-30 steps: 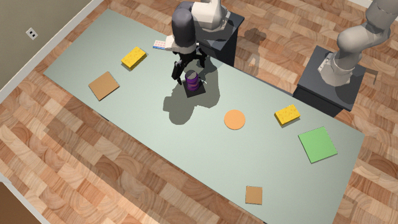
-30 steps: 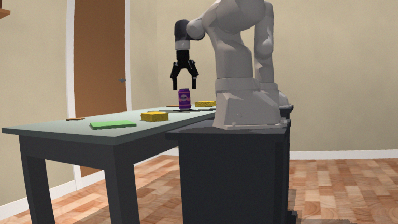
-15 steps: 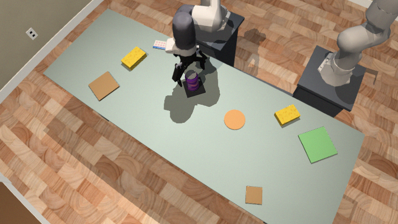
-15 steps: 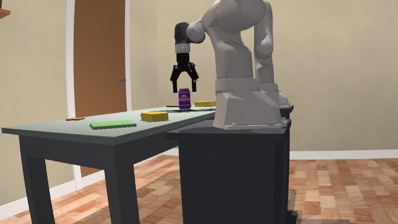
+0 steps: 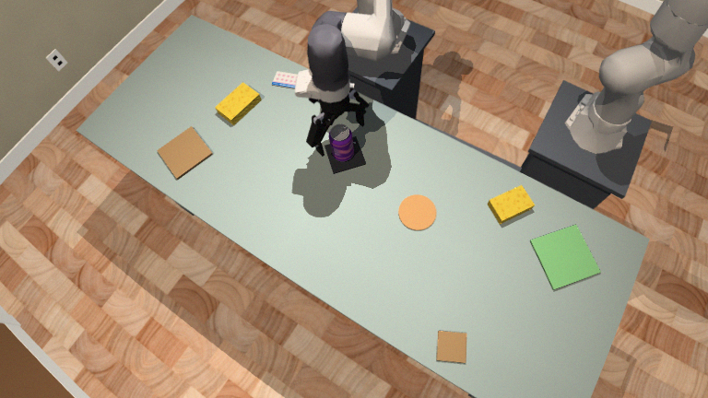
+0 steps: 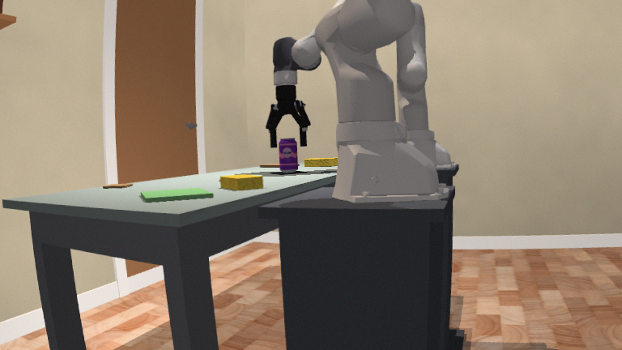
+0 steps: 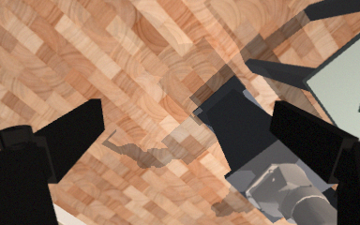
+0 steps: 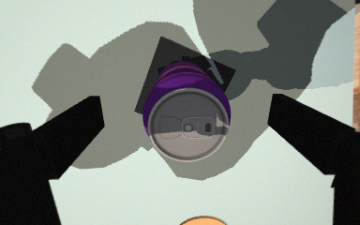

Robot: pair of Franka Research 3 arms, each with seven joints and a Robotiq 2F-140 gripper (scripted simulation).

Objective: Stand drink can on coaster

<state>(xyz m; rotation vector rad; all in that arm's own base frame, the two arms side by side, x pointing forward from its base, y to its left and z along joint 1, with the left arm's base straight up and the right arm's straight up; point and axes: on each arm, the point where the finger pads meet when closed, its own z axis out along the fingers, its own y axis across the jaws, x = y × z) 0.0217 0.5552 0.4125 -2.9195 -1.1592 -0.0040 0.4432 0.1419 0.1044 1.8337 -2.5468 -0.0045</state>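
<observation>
My right hand is 4 cm above the purple drink can. Round my right hand: black square (1 cm to the left, 10 cm below); green square (2 cm behind, 70 cm to the left, 10 cm below); small brown square (34 cm ahead, 53 cm to the left, 10 cm below).
</observation>
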